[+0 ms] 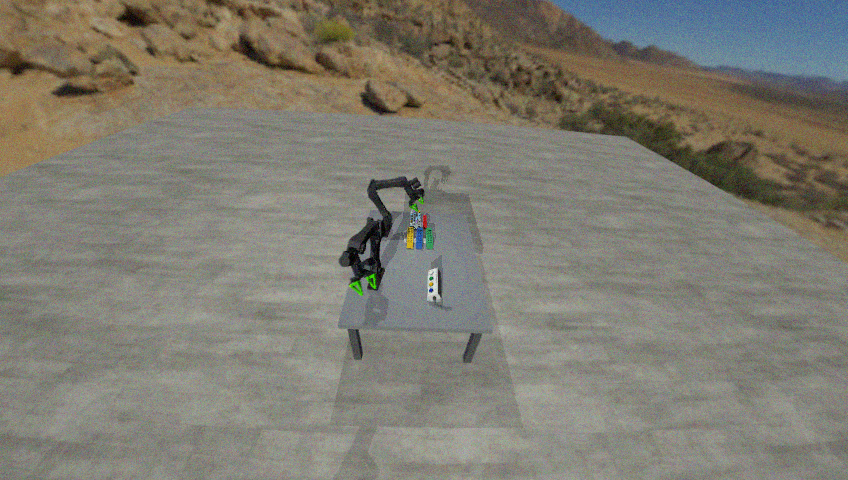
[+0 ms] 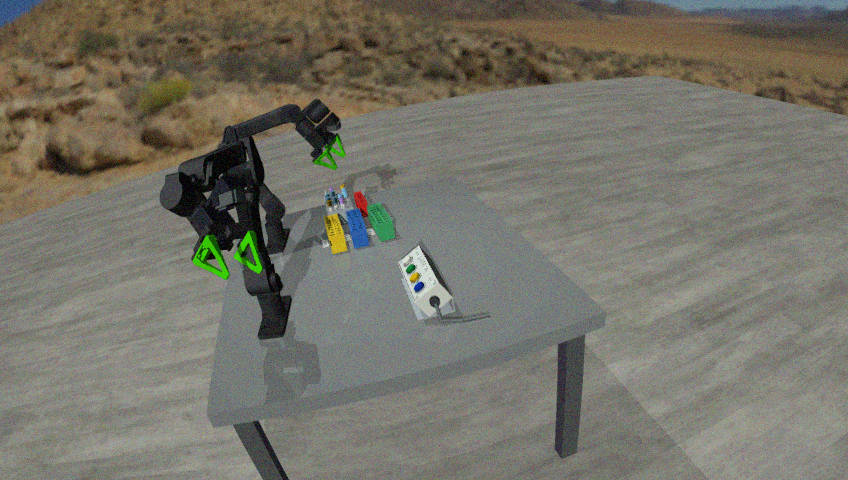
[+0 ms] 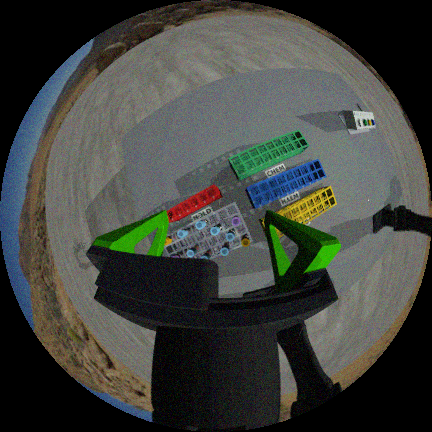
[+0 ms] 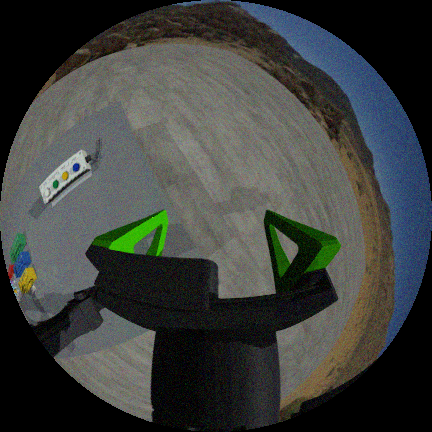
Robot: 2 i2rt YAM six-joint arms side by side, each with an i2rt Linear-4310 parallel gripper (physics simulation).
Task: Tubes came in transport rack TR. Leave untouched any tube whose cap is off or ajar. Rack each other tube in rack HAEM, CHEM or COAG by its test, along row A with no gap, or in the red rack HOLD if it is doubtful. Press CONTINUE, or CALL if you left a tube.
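Where they show: left gripper, fingertip midpoint: (image 1: 420, 207) (image 2: 340, 162) (image 3: 215, 215); right gripper, fingertip midpoint: (image 1: 368, 291) (image 2: 245, 274) (image 4: 215, 214); left arm's base, link origin: (image 2: 277, 242); right arm's base, link origin: (image 1: 376, 278) (image 2: 275, 318) (image 3: 382, 217).
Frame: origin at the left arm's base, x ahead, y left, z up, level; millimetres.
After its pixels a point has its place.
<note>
My left gripper (image 1: 418, 204) {x 270, y 67, z 217 mm} (image 2: 336, 159) {x 270, y 67, z 217 mm} (image 3: 215, 215) {x 270, y 67, z 217 mm} is open and empty above the grey transport rack TR (image 3: 229, 210) {x 270, y 70, z 8 mm}. TR holds several upright tubes: light blue caps (image 3: 215, 230) {x 243, y 98, z 94 mm}, purple caps (image 3: 236, 221) {x 248, y 56, z 94 mm} and amber caps (image 3: 245, 242) {x 206, y 51, z 94 mm}. Cap seating and tube labels are too small to tell; fingers hide part of TR. The green CHEM rack (image 3: 269, 155) {x 371, y -68, z 14 mm} (image 2: 381, 221) {x 378, y -143, z 56 mm}, blue HAEM rack (image 3: 286, 184) (image 2: 357, 227) {x 302, y -163, z 58 mm}, yellow rack (image 3: 305, 210) {x 223, y -96, z 57 mm} (image 2: 336, 233) {x 235, y -169, z 54 mm} and red HOLD rack (image 3: 195, 202) {x 313, y 143, z 13 mm} (image 2: 360, 203) {x 311, y 78, z 53 mm} show no caps. My right gripper (image 1: 367, 291) {x 138, y -878, z 280 mm} (image 2: 242, 274) {x 138, y -878, z 280 mm} (image 4: 215, 214) {x 138, y -878, z 280 mm} is open and empty, far from the racks.
A white button console (image 1: 433, 284) {x 450, y -584, z 72 mm} (image 2: 425, 279) {x 464, y -610, z 72 mm} (image 3: 364, 120) {x 440, y -524, z 71 mm} (image 4: 61, 170) {x 462, y -568, z 74 mm} stands apart from the racks, with white, green, yellow and blue buttons and a cable at one end. The right gripper hangs near the edge of the grey table (image 2: 357, 333) {x 289, y -676, z 0 mm}.
</note>
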